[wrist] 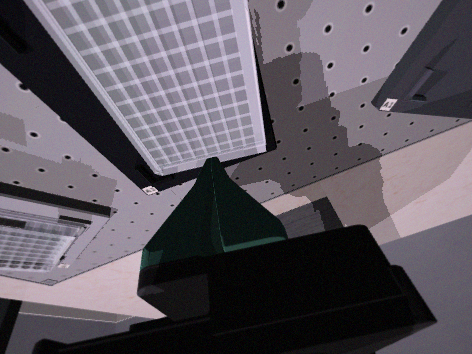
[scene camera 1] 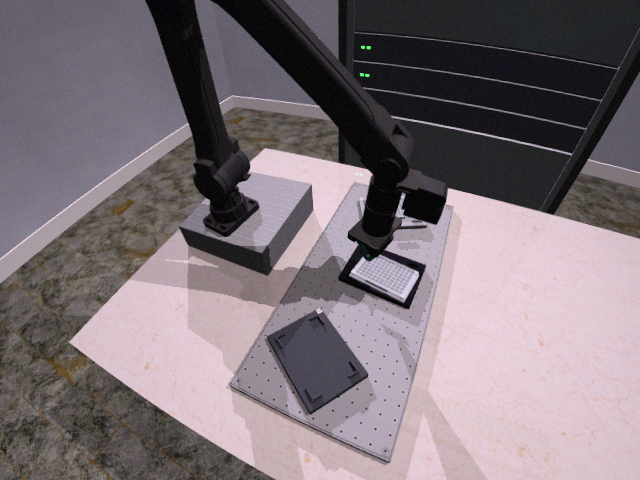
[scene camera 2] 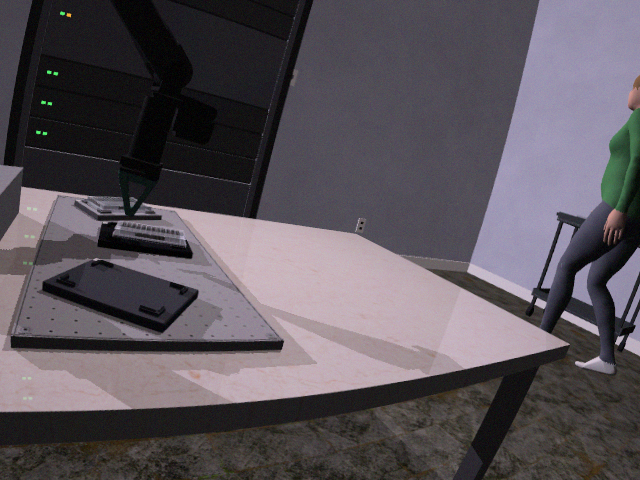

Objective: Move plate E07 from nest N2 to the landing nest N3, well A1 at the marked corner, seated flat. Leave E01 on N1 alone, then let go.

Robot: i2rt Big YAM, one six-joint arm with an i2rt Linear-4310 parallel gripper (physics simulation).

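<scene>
Plate E07, white with a grid of wells, lies on the black nest N2. I cannot tell whether it is fully seated. My gripper is shut and empty, fingers pointing down, its tips near and above one short end of E07. Landing nest N3 is dark, turned and empty, with a white A1 label at one corner. E01 sits on N1, mostly hidden in scene camera 1.
The nests stand on a perforated grey board on a pale table. The arm's base stands on a grey block beside the board. A dark server rack stands behind. A person stands beyond the table.
</scene>
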